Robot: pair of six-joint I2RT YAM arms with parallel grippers.
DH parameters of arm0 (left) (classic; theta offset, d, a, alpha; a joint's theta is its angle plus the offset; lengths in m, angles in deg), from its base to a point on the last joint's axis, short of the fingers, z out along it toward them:
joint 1: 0 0.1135 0.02 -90
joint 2: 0 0 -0.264 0
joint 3: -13.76 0 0.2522 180
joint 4: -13.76 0 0.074 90
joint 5: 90 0 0 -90
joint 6: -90 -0.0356 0 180
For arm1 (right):
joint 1: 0 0.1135 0.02 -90
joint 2: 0 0 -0.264 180
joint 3: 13.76 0 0.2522 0
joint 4: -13.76 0 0.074 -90
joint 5: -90 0 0 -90
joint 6: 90 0.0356 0 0
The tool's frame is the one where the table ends.
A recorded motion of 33 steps. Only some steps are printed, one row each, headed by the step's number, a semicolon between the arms.
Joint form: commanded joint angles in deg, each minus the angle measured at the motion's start. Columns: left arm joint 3, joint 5, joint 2, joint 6, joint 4, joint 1; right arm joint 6, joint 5, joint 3, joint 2, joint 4, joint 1.
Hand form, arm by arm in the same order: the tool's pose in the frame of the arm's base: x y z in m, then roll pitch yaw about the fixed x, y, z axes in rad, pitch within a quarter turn. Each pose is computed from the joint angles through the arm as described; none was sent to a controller.
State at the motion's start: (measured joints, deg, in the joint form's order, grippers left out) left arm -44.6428 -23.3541 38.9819 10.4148 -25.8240 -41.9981; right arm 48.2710 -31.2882 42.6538 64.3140 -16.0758 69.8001
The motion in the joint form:
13: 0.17 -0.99 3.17 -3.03 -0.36 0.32; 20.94 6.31 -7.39 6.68 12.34 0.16
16: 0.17 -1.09 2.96 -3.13 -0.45 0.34; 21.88 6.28 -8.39 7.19 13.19 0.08
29: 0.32 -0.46 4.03 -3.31 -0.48 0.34; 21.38 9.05 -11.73 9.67 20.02 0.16
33: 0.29 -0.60 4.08 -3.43 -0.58 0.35; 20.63 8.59 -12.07 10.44 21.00 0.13
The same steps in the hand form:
13: 0.1322 -0.0981 0.3175 3.0125 1.1900 2.7347; 0.0998 0.2297 0.2012 2.3144 0.5526 2.6987
16: 0.1317 -0.0974 0.3179 3.0082 1.1920 2.7320; 0.0997 0.2285 0.1949 2.3210 0.5420 2.6908
29: 0.1344 -0.1003 0.3141 2.9947 1.1694 2.7083; 0.0984 0.2303 0.1764 2.3070 0.5163 2.7275
33: 0.1345 -0.1003 0.3140 2.9858 1.1673 2.7017; 0.0990 0.2309 0.1730 2.3144 0.5312 2.7321

